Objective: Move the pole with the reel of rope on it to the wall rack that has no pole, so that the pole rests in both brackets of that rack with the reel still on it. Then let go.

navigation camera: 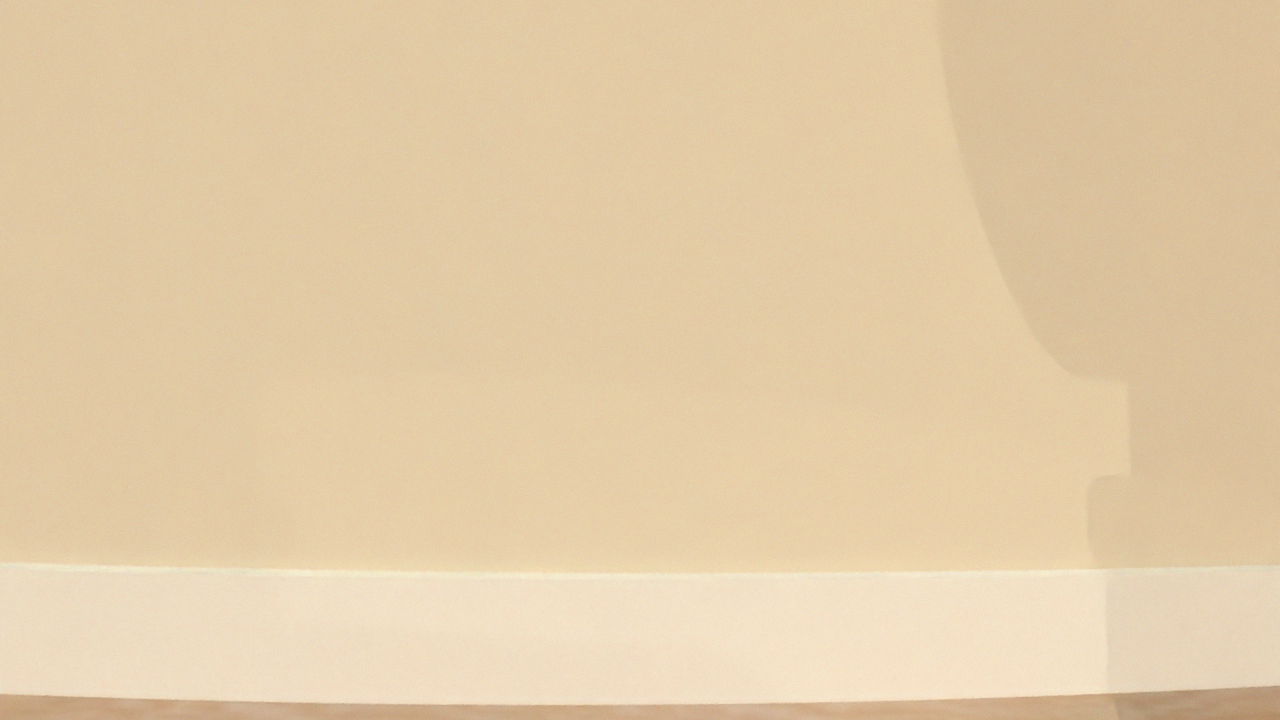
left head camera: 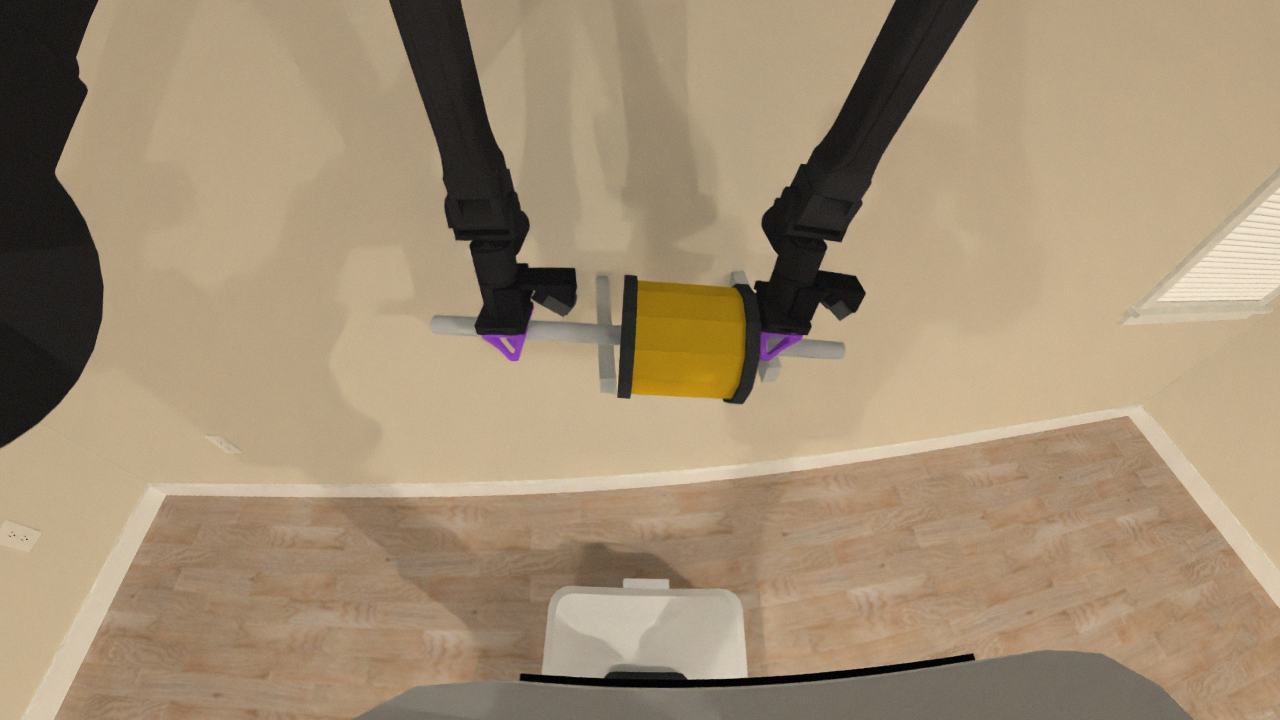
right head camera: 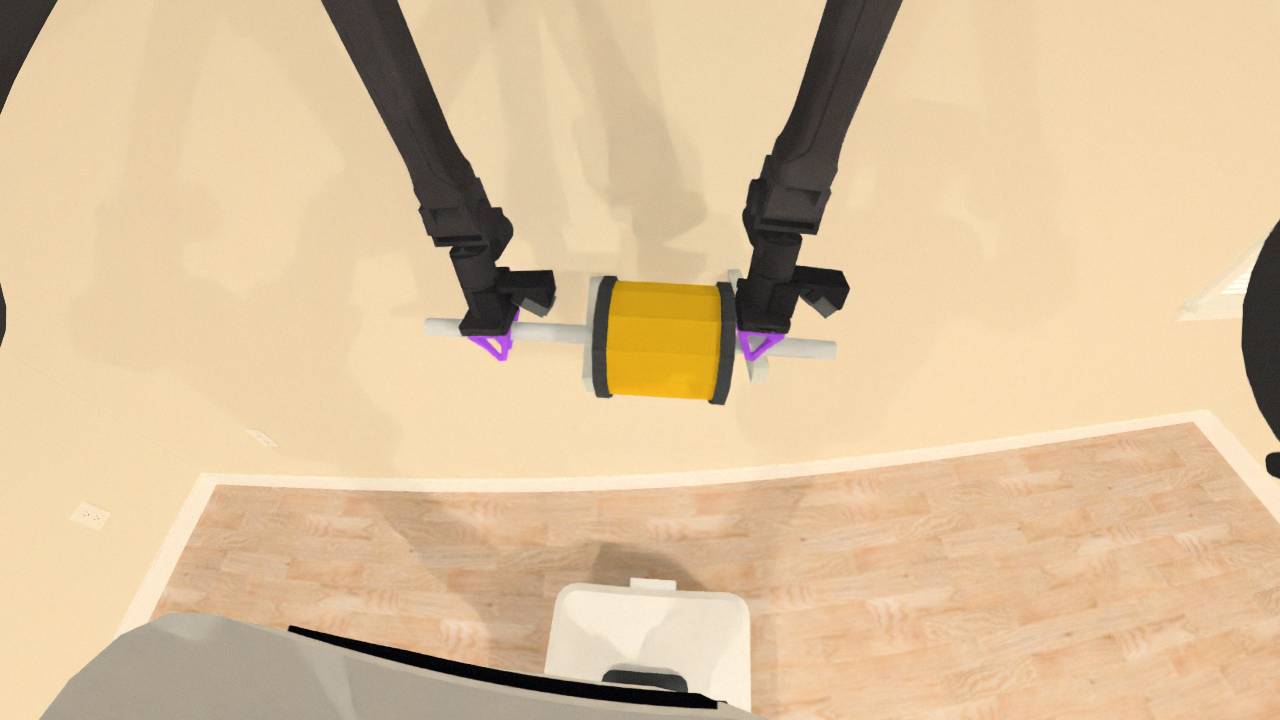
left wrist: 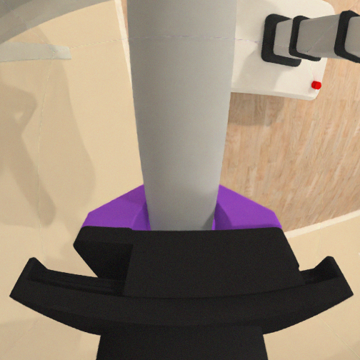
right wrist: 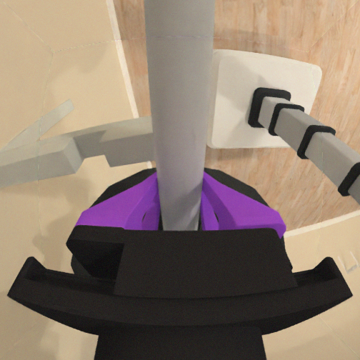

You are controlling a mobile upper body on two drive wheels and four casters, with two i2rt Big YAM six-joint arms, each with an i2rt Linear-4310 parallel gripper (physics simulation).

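Observation:
The grey pole is about level in front of the wall rack. The yellow reel with black flanges is on it, between my grippers. The rack's left bracket shows behind the pole beside the reel's left flange. Its right bracket is partly hidden. I cannot tell whether the pole touches either bracket. My left gripper is shut on the pole's left part. My right gripper is shut on it right beside the reel's right flange.
The beige wall stands behind the rack, with a white baseboard above the wood floor. My white base is below. A window is at the right. Dark shapes fill parts of the head views' edges.

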